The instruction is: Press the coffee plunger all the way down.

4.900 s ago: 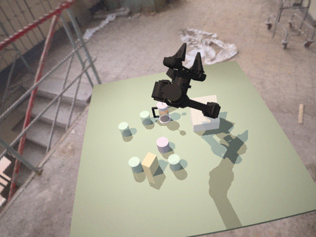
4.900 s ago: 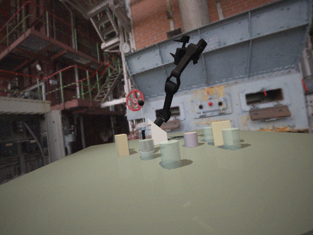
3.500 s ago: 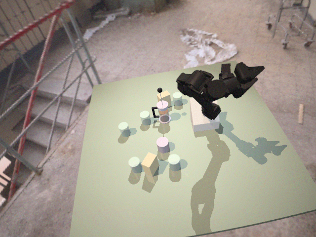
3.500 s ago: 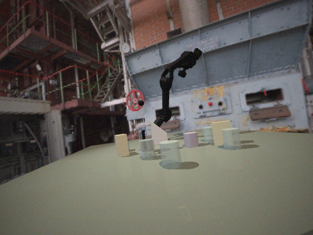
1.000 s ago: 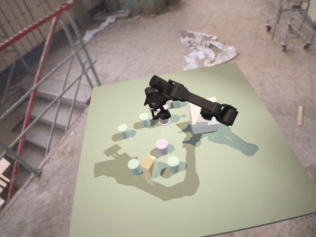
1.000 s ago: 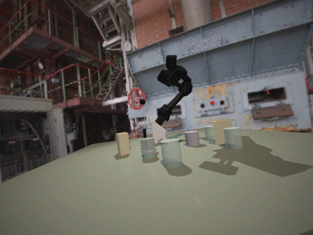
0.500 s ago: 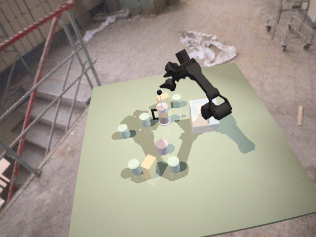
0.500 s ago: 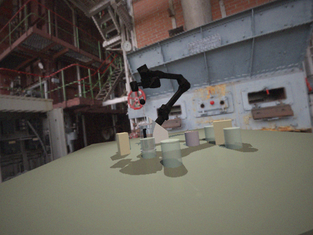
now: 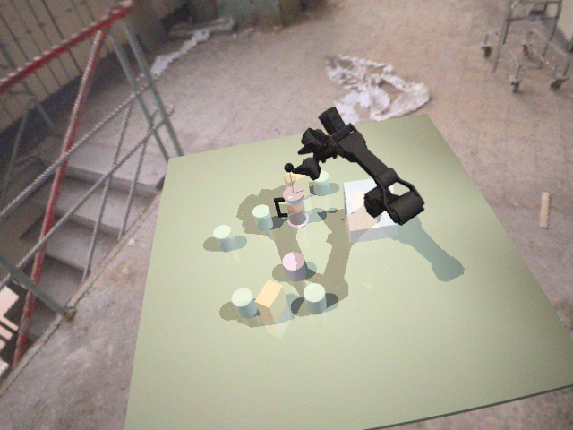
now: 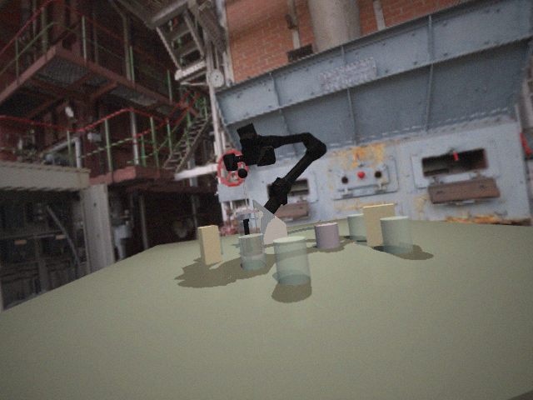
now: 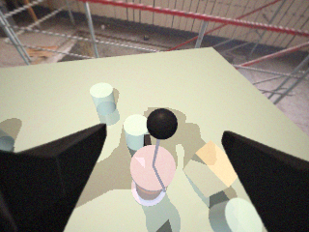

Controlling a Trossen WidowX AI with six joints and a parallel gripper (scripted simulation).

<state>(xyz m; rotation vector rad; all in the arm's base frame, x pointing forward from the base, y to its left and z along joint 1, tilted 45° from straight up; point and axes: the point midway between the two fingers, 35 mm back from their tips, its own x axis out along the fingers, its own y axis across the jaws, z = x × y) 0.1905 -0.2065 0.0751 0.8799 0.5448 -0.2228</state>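
My gripper tip is now 4 cm short of the coffee press, 1 cm to the left of it and 16 cm above it.
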